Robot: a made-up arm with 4 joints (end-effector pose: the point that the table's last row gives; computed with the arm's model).
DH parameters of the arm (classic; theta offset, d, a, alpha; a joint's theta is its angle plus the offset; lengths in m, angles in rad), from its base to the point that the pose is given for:
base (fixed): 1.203 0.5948 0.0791 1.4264
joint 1: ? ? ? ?
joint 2: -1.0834 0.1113 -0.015 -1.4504
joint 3: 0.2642 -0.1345 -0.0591 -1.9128
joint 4: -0.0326 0 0.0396 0
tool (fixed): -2.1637 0.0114 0 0
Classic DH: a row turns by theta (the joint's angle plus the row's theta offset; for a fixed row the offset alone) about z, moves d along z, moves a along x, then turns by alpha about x.
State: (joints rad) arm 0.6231 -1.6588 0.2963 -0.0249
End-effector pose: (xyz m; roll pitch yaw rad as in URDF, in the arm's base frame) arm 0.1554 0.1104 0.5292 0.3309 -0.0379 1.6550
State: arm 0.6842 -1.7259 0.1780 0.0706
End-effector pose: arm 0.1618 0.1200 0.5391 0.1801 -0.1677 1.8470
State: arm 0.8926 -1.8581 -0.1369 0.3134
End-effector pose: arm 0.1741 0.1417 0.5731 -0.3850 -0.3283 2.4140
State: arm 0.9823 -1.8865 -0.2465 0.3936
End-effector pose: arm 0.1763 0.1465 0.5876 -0.6150 -0.3035 2.6007
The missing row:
joint 1: -0.3217 -0.0412 0.0703 1.6041
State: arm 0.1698 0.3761 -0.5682 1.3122
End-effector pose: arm -0.1225 0.0271 0.5152 -0.4973 0.1668 1.0649
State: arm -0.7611 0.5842 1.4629 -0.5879
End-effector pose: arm -0.1323 0.0127 0.5287 0.1342 0.5796 -1.6701
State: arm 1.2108 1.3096 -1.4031 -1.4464
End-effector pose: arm -0.0757 0.1947 0.6104 0.2973 -0.1092 -2.4220
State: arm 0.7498 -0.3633 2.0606 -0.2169
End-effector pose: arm -0.0022 0.0794 0.4543 2.4517 0.5101 1.4772
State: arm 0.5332 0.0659 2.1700 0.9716
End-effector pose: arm -0.1042 0.0786 0.4527 2.4361 -0.0780 0.1862
